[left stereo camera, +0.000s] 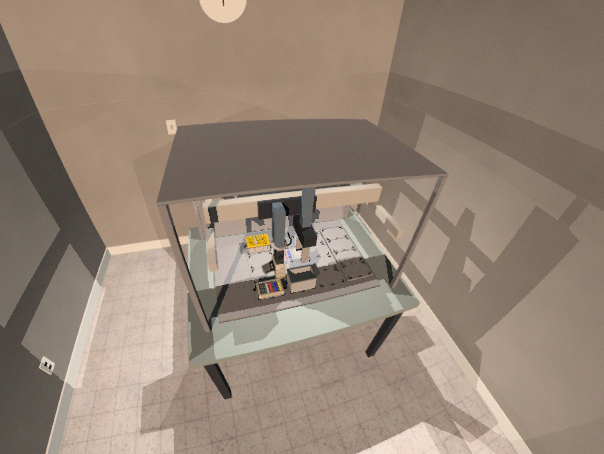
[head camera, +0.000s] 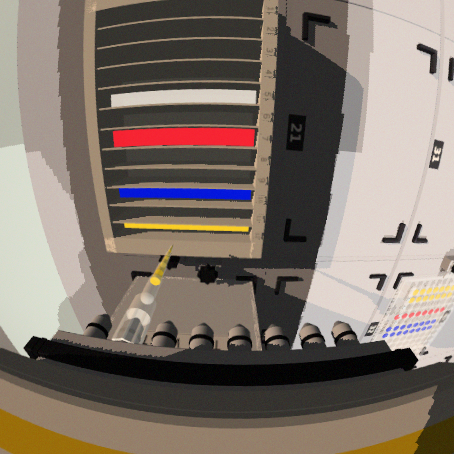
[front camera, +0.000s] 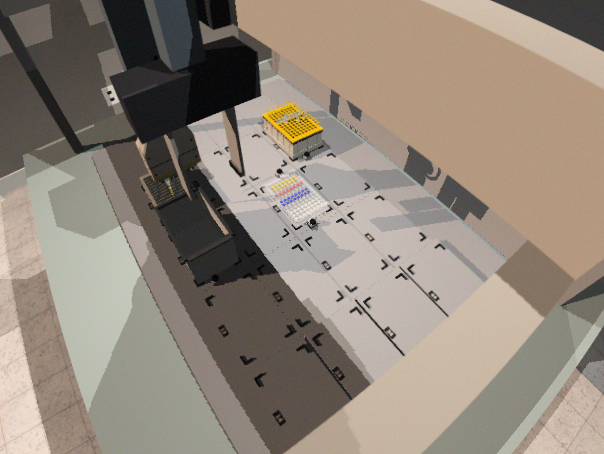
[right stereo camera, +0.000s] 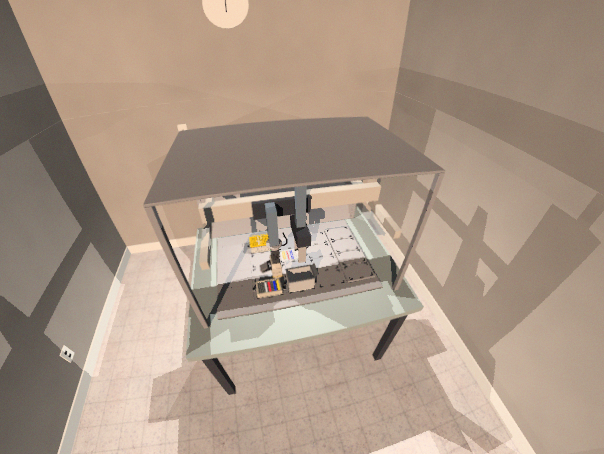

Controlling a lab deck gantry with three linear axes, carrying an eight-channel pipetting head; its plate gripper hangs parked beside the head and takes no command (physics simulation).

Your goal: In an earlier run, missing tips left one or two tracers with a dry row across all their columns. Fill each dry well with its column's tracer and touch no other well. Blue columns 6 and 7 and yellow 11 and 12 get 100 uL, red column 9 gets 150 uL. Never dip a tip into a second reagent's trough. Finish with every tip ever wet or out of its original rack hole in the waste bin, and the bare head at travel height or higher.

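The pipetting head's eight nozzles show in the head view. The second from the left carries one clear tip with yellow liquid in its lower part; the other seven are bare. In the front view the tip hangs over the trough rack; its exact height is unclear. The rack holds white, red, blue and yellow troughs. The well plate has yellow, red and blue columns; its dry wells are too small to make out. My parked gripper is open and empty.
The dark waste bin stands beside the trough rack. The yellow tip rack stands behind the plate, with uneven spots on top. Black clamp knobs stand near the labware.
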